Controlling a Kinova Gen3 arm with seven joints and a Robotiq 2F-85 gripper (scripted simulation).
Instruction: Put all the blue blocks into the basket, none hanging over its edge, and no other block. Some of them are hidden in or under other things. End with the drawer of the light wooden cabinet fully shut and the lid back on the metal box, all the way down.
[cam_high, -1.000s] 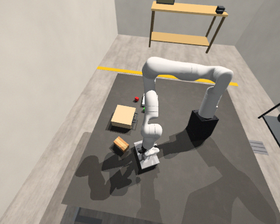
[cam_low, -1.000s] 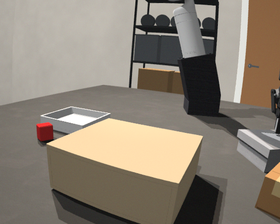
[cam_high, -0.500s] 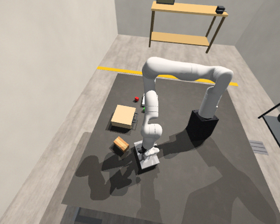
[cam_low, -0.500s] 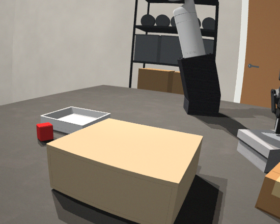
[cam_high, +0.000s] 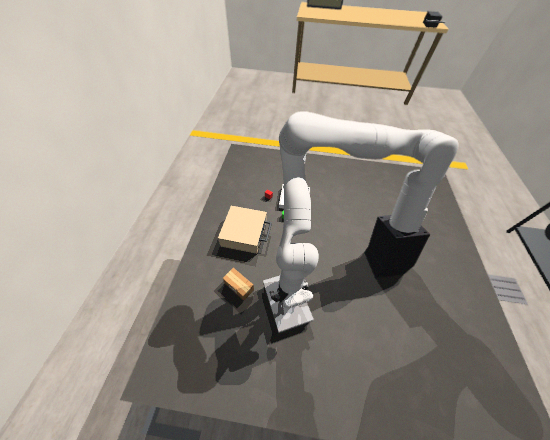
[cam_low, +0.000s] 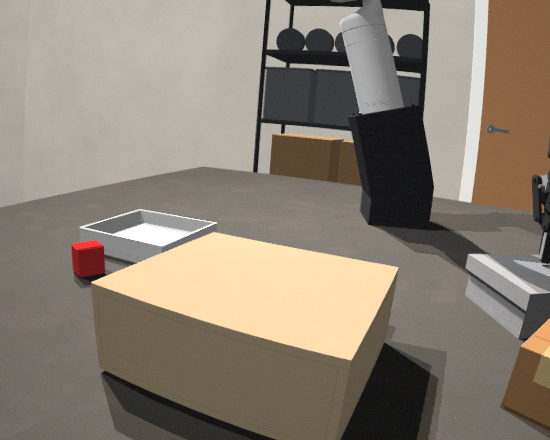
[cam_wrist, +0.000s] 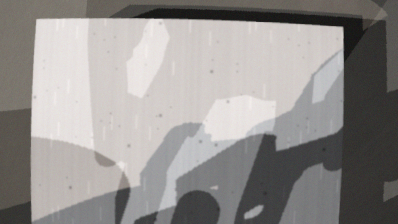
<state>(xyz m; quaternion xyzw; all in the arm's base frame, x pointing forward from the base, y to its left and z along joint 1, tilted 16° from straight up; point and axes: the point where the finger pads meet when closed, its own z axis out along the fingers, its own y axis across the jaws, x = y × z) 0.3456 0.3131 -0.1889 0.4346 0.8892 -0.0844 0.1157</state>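
Now: the lid 3 cm below my hand. The rest, counted from my hand: grey metal box 5 cm below; brown box 20 cm ahead, 4 cm below; drawer 26 cm ahead, 24 cm to the right, 4 cm below.
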